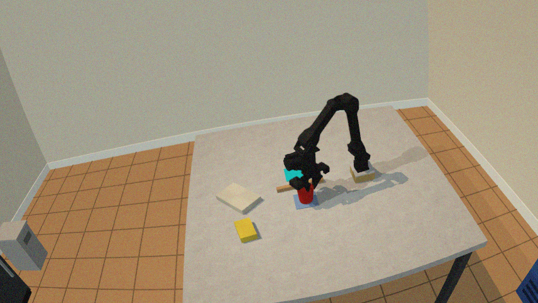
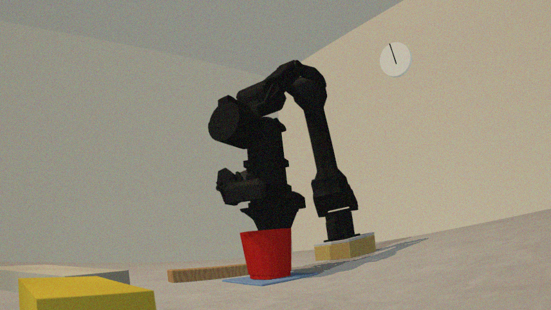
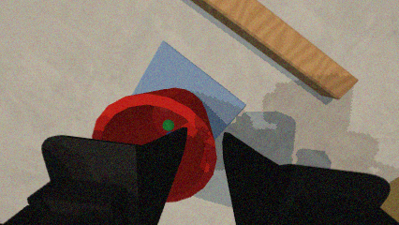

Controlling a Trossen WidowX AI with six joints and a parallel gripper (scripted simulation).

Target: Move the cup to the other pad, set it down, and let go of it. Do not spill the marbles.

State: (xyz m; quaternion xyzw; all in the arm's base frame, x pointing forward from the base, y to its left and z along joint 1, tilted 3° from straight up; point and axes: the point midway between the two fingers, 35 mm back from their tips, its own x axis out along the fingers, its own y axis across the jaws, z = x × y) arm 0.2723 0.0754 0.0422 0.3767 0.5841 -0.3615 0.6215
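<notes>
My gripper tip is 3 cm short of the green marble, 2 cm to the right of it and 2 cm above it. Also, from my gripper tip: blue marble (2 cm ahead, 3 cm to the left, 2 cm below); then red cup (3 cm ahead, 1 cm to the left); then pale blue pad (3 cm ahead, 1 cm to the left, 5 cm below).
</notes>
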